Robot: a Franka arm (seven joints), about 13 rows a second.
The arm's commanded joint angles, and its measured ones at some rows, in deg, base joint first. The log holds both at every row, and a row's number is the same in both.
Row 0, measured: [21.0 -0.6 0.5 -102.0 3.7 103.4 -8.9]
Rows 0 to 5, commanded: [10.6 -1.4 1.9 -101.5 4.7 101.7 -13.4]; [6.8 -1.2 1.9 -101.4 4.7 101.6 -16.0]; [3.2 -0.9 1.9 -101.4 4.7 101.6 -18.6]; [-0.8 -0.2 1.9 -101.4 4.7 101.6 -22.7]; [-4.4 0.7 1.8 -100.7 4.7 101.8 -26.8]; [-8.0 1.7 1.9 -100.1 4.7 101.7 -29.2]
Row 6, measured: [-1.9 0.2 0.5 -102.0 3.8 103.0 -24.2]
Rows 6 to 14, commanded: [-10.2 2.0 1.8 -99.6 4.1 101.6 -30.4]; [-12.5 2.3 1.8 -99.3 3.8 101.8 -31.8]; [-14.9 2.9 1.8 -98.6 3.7 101.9 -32.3]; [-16.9 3.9 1.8 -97.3 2.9 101.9 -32.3]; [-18.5 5.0 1.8 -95.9 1.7 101.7 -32.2]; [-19.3 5.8 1.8 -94.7 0.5 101.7 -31.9]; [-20.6 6.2 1.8 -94.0 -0.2 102.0 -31.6]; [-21.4 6.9 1.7 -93.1 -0.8 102.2 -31.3]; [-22.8 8.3 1.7 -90.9 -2.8 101.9 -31.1]
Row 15, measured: [-20.1 5.6 0.5 -96.0 -0.4 103.1 -31.5]
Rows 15 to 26, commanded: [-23.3 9.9 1.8 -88.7 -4.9 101.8 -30.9]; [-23.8 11.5 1.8 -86.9 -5.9 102.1 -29.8]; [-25.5 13.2 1.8 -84.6 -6.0 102.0 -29.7]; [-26.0 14.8 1.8 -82.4 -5.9 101.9 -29.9]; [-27.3 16.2 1.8 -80.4 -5.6 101.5 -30.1]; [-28.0 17.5 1.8 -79.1 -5.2 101.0 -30.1]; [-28.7 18.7 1.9 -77.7 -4.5 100.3 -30.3]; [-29.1 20.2 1.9 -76.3 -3.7 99.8 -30.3]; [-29.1 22.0 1.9 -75.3 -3.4 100.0 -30.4]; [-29.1 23.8 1.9 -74.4 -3.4 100.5 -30.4]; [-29.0 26.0 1.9 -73.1 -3.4 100.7 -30.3]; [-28.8 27.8 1.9 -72.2 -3.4 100.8 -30.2]
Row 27, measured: [-28.1 23.0 0.9 -77.7 -4.1 102.4 -30.8]
